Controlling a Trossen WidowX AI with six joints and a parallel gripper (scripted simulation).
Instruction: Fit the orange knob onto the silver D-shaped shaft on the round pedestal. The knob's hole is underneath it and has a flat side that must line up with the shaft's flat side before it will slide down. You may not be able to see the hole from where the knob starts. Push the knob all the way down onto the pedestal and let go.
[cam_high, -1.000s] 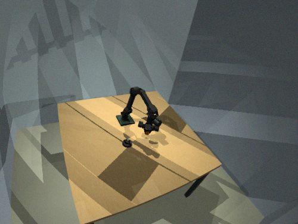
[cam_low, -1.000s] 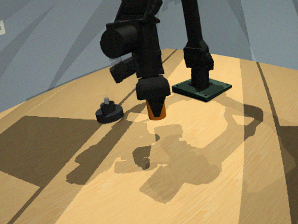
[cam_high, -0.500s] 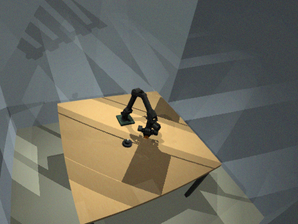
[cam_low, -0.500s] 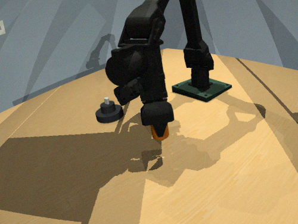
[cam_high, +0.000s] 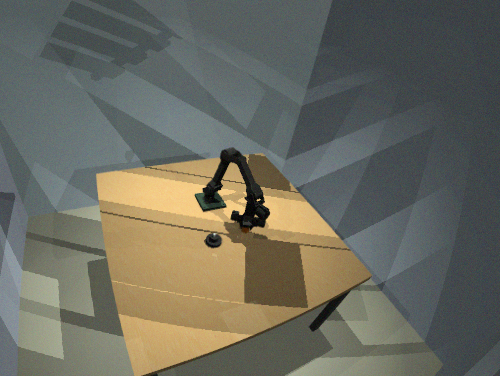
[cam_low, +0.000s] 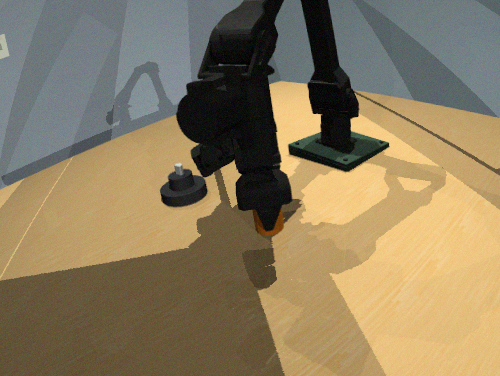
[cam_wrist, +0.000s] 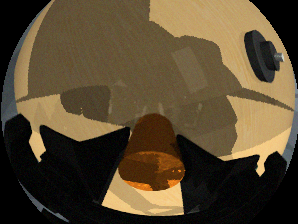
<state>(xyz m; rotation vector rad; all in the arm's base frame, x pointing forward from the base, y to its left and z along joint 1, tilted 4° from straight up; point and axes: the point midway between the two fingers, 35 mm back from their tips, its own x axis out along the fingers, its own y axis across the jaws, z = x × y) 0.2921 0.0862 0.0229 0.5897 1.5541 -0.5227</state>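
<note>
The orange knob is 3 cm above my gripper tip. From my gripper tip the other things lie so: round pedestal 1 cm ahead, 20 cm to the right, 2 cm above.
</note>
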